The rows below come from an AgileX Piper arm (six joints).
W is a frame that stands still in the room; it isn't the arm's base.
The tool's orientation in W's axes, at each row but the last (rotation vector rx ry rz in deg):
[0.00 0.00 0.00]
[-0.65 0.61 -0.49]
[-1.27 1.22 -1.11]
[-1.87 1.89 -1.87]
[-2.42 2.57 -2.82]
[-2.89 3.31 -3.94]
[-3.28 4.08 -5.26]
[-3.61 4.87 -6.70]
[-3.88 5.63 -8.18]
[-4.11 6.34 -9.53]
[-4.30 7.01 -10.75]
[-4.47 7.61 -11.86]
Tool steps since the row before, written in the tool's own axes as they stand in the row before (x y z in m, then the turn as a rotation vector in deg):
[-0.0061 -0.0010 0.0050 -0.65 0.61 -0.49]
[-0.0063 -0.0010 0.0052 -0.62 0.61 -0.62]
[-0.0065 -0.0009 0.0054 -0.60 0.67 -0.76]
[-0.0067 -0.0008 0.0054 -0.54 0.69 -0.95]
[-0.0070 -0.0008 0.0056 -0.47 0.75 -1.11]
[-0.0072 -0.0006 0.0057 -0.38 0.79 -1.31]
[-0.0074 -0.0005 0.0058 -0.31 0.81 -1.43]
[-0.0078 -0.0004 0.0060 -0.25 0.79 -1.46]
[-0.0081 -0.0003 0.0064 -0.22 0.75 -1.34]
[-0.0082 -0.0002 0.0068 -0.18 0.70 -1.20]
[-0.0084 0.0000 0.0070 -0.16 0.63 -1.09]
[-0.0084 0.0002 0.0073 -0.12 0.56 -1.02]
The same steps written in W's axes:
[-0.0061 -0.0010 0.0050 -0.65 0.61 -0.49]
[-0.0063 -0.0009 0.0053 -0.62 0.61 -0.62]
[-0.0064 -0.0007 0.0056 -0.60 0.66 -0.76]
[-0.0065 -0.0004 0.0056 -0.55 0.68 -0.95]
[-0.0068 -0.0002 0.0059 -0.48 0.73 -1.12]
[-0.0069 0.0002 0.0061 -0.40 0.75 -1.33]
[-0.0070 0.0005 0.0063 -0.34 0.76 -1.45]
[-0.0072 0.0009 0.0066 -0.29 0.73 -1.49]
[-0.0074 0.0013 0.0071 -0.25 0.69 -1.37]
[-0.0073 0.0016 0.0076 -0.20 0.64 -1.23]
[-0.0073 0.0020 0.0079 -0.18 0.58 -1.11]
[-0.0071 0.0024 0.0082 -0.15 0.51 -1.04]

